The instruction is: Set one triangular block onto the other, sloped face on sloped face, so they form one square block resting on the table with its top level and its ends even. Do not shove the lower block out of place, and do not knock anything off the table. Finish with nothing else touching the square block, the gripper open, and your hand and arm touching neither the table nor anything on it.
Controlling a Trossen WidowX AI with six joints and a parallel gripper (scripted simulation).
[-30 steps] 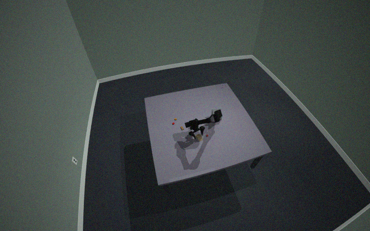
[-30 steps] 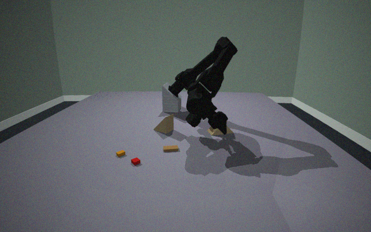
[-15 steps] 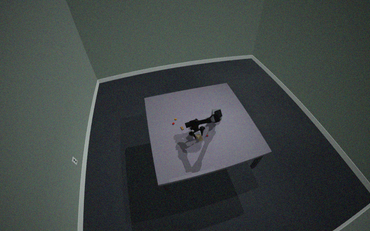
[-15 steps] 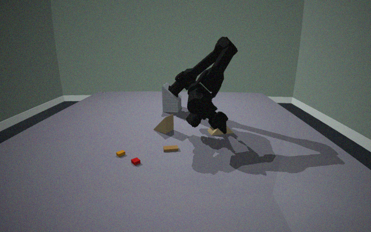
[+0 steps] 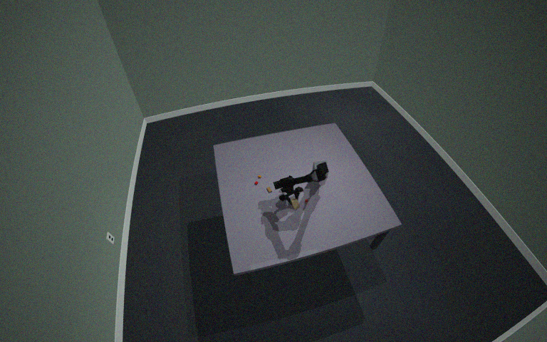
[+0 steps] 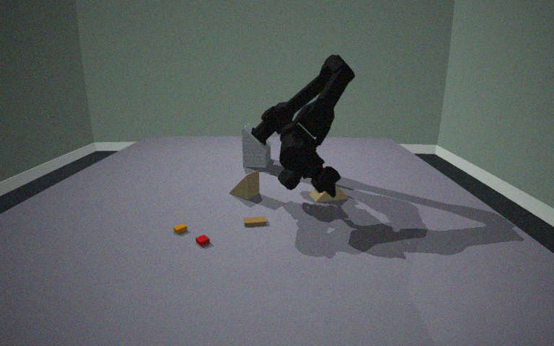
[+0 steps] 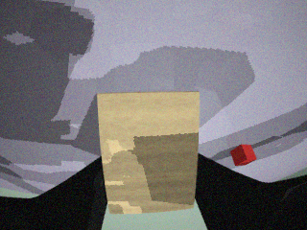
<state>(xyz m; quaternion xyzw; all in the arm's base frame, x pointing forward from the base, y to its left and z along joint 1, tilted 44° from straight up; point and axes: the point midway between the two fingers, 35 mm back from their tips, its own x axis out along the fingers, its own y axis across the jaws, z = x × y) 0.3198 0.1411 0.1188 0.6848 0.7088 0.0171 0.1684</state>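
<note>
The red cube is 100 mm behind my gripper tip and 10 mm to the left of it. Round my gripper tip: red brick 220 mm ahead, 290 mm to the right, 10 mm below; then orange brick 180 mm ahead, 350 mm to the right, 10 mm below; then flat tan brick 140 mm ahead, 190 mm to the right, 10 mm below.
</note>
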